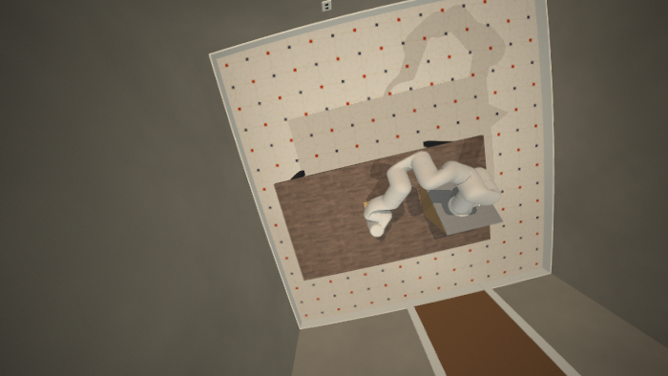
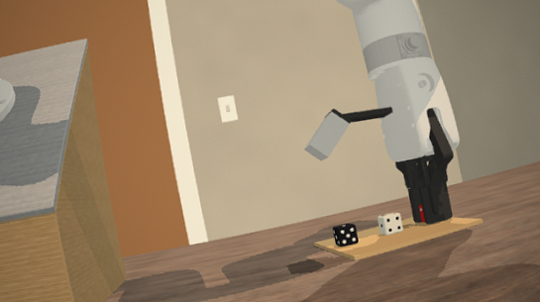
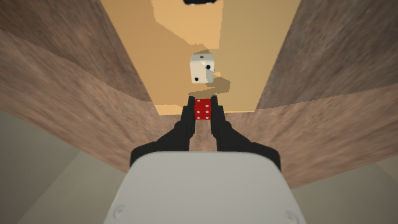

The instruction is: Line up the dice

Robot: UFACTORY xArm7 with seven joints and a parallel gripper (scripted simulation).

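My hand is 1 cm above the red die. Round my hand: tan mat 5 cm behind, 2 cm below.
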